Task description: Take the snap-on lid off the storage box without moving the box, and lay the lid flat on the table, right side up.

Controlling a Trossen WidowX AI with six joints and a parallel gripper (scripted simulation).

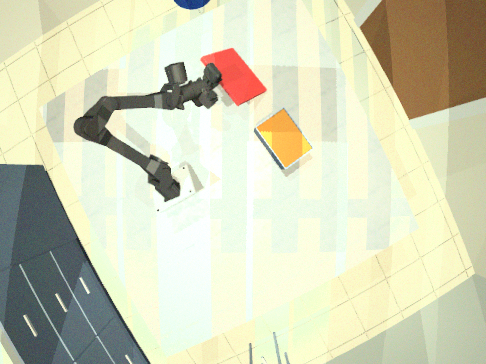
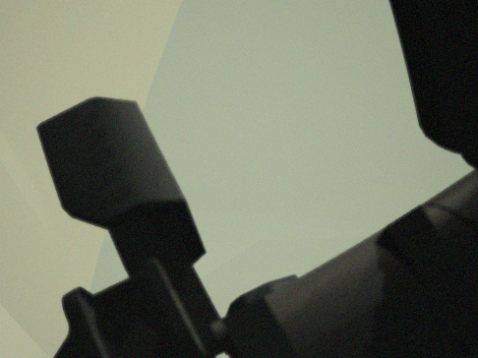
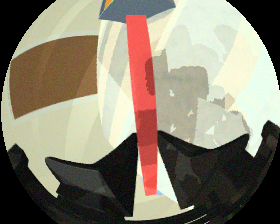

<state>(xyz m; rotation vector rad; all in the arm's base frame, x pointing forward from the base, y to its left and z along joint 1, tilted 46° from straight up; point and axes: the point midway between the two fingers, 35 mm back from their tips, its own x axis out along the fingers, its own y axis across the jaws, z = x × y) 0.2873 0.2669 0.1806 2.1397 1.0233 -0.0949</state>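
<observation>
Now: gripper tip 7 cm short of the red lid, 2 cm to the right of it and 5 cm above it. From my gripper tip the other things lie so: grey-blue box: 14 cm ahead, 30 cm to the right, 5 cm below.
</observation>
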